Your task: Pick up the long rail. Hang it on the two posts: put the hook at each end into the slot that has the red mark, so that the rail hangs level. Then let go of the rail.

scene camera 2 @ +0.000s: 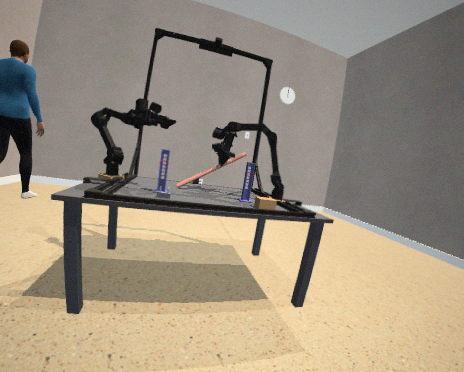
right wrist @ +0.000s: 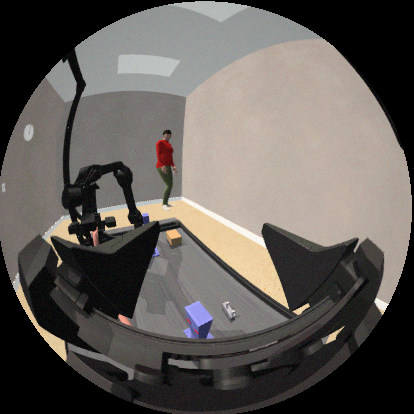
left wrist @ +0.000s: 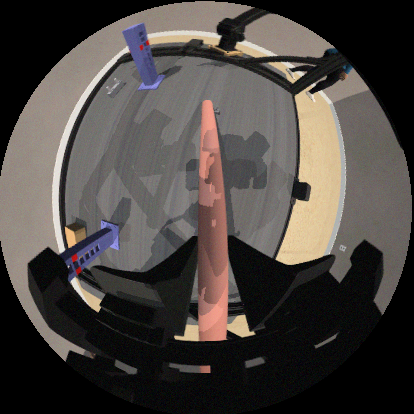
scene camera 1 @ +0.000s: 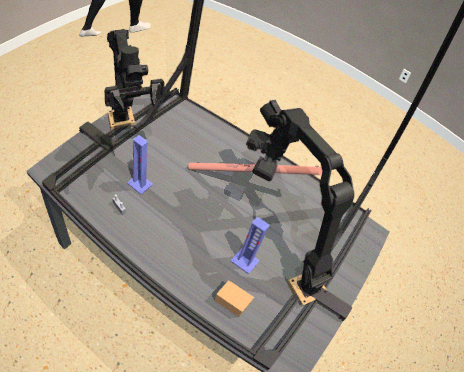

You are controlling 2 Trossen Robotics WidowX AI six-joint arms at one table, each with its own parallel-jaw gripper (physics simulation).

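Seen in the pictures: left gripper, fingertip midpoint: (scene camera 2: pixel 220 165) (left wrist: pixel 212 240); right gripper, fingertip midpoint: (scene camera 2: pixel 170 119) (right wrist: pixel 212 227) (scene camera 1: pixel 138 107); left arm's base, origin of the base link: (scene camera 2: pixel 276 198) (scene camera 1: pixel 309 286); right arm's base, origin of the base link: (scene camera 2: pixel 111 174) (left wrist: pixel 225 47) (scene camera 1: pixel 121 116).
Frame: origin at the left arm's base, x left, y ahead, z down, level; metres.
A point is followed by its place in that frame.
Observation:
The long pink rail (scene camera 1: pixel 215 166) @(x 0.110, y 0.499, z -0.055 m) (scene camera 2: pixel 200 176) @(x 0.090, y 0.468, z -0.061 m) (left wrist: pixel 212 215) @(x 0.021, y 0.396, z -0.141 m) is tilted in scene camera 2, its left end low and its right end raised. My left gripper (scene camera 1: pixel 263 169) @(x 0.006, y 0.380, z -0.141 m) (scene camera 2: pixel 223 163) @(x 0.006, y 0.380, z -0.141 m) (left wrist: pixel 212 240) @(x 0.006, y 0.380, z -0.141 m) is shut on it, between the rail's ends. A small grey hook (left wrist: pixel 216 111) @(x 0.127, y 0.573, z 0.007 m) shows at the rail's far end. One blue post (scene camera 1: pixel 140 162) @(x 0.356, y 0.572, z -0.076 m) (scene camera 2: pixel 164 170) @(x 0.348, y 0.558, z -0.086 m) (left wrist: pixel 141 57) @(x 0.342, y 0.550, z -0.092 m) (right wrist: pixel 199 320) @(x 0.362, y 0.577, z -0.189 m) stands at the picture left in scene camera 1. The other blue post (scene camera 1: pixel 252 245) @(x 0.132, y 0.177, z -0.060 m) (scene camera 2: pixel 247 182) @(x 0.133, y 0.174, z -0.078 m) (left wrist: pixel 92 247) @(x 0.134, y 0.185, z -0.069 m) stands nearer the left arm's base. Both carry red marks. My right gripper (scene camera 2: pixel 172 121) @(x 0.372, y 0.552, z -0.335 m) (right wrist: pixel 212 227) @(x 0.372, y 0.552, z -0.335 m) is open and empty, above the table's left side in scene camera 2.
An orange box (scene camera 1: pixel 234 298) @(x 0.247, y 0.046, z -0.026 m) (scene camera 2: pixel 265 202) @(x 0.274, y 0.052, z -0.011 m) (left wrist: pixel 75 234) @(x 0.231, y 0.098, z -0.020 m) (right wrist: pixel 174 238) @(x 0.255, y 0.096, z -0.020 m) lies near the second post. A small grey part (scene camera 1: pixel 119 204) @(x 0.459, y 0.482, z 0.000 m) (left wrist: pixel 115 86) @(x 0.454, y 0.490, z 0.002 m) (right wrist: pixel 229 310) @(x 0.461, y 0.493, z 0.000 m) lies near the first post. A black overhead frame (scene camera 1: pixel 192 50) @(x 0.045, y 0.962, z -0.242 m) (scene camera 2: pixel 265 95) @(x -0.356, y 0.214, z -0.725 m) rises at the table's far side in scene camera 2.

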